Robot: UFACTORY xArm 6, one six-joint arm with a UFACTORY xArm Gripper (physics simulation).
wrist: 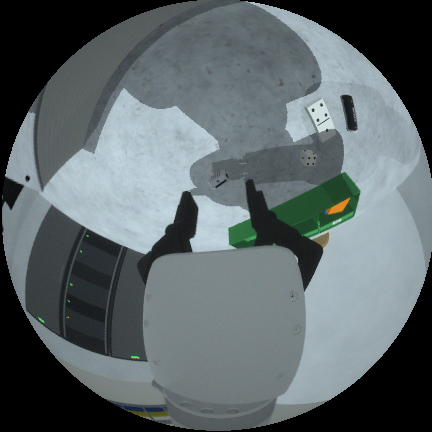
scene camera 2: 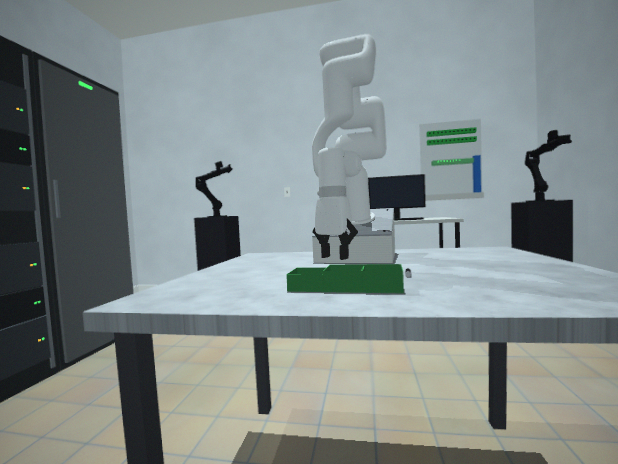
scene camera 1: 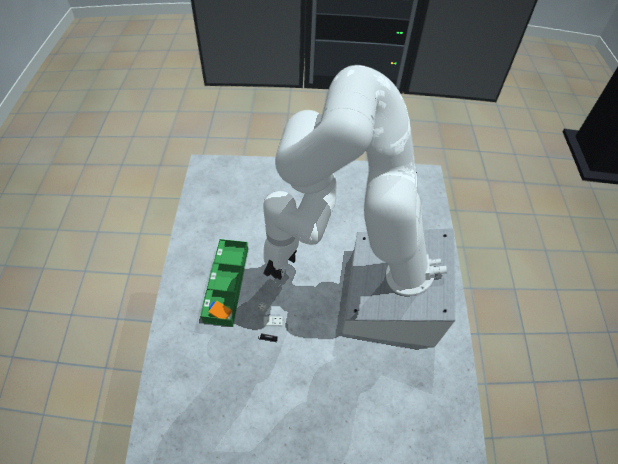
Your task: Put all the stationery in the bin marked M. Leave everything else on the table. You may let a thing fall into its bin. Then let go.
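Frame: origin at the arm's base, x ahead, y left, z up, level; metres.
Where they show: gripper, fingertip midpoint: (wrist: 218,194) (scene camera 2: 334,258) (scene camera 1: 283,268); arm's base, origin of the base link: (scene camera 2: 358,218) (scene camera 1: 410,274).
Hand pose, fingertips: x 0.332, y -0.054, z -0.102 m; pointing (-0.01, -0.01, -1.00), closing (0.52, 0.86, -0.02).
Things, the pixels of their top centre, and the offset from my fingertips.
- green three-compartment bin, middle of its top: (wrist: 297,233) (scene camera 2: 344,267) (scene camera 1: 224,276) 0.160 m ahead, 0.042 m left, 0.002 m up
- orange block, middle of its top: (wrist: 340,203) (scene camera 1: 220,310) 0.159 m ahead, 0.139 m left, 0.014 m down
- blue thing, middle of its top: (wrist: 333,201) (scene camera 1: 221,309) 0.160 m ahead, 0.130 m left, 0.024 m down
- die, middle of its top: (wrist: 310,160) (scene camera 1: 262,305) 0.050 m ahead, 0.107 m left, 0.028 m down
- white domino, middle of its top: (wrist: 323,121) (scene camera 1: 273,320) 0.016 m ahead, 0.145 m left, 0.037 m down
- black cylinder, middle of its top: (wrist: 354,115) (scene camera 1: 267,336) (scene camera 2: 407,269) 0.025 m ahead, 0.194 m left, 0.030 m down
My gripper (scene camera 1: 286,269) (scene camera 2: 335,257) (wrist: 218,194) is partly open and empty, pointing down above the table. In the wrist view a small grey ridged block with a dark slot (wrist: 218,179), like a metal sharpener, lies on the table in line with the gap between the fingertips; the gripper mostly hides it in scene view 1. The green three-compartment bin (scene camera 1: 241,285) (scene camera 2: 345,282) (wrist: 300,207) stands beside the gripper. Its end compartment nearest the black cylinder holds an orange block (scene camera 1: 220,310) (wrist: 338,205), with a bit of a blue thing (scene camera 1: 212,304) (wrist: 326,212) showing beside it. The label letters are too small to read.
A die (scene camera 1: 262,306) (wrist: 309,157), a white domino (scene camera 1: 274,320) (wrist: 319,117) and a black cylinder (scene camera 1: 268,338) (scene camera 2: 408,273) (wrist: 349,113), like a battery, lie on the table near that end of the bin. The robot's grey base block (scene camera 1: 395,327) stands at the right in scene view 1.
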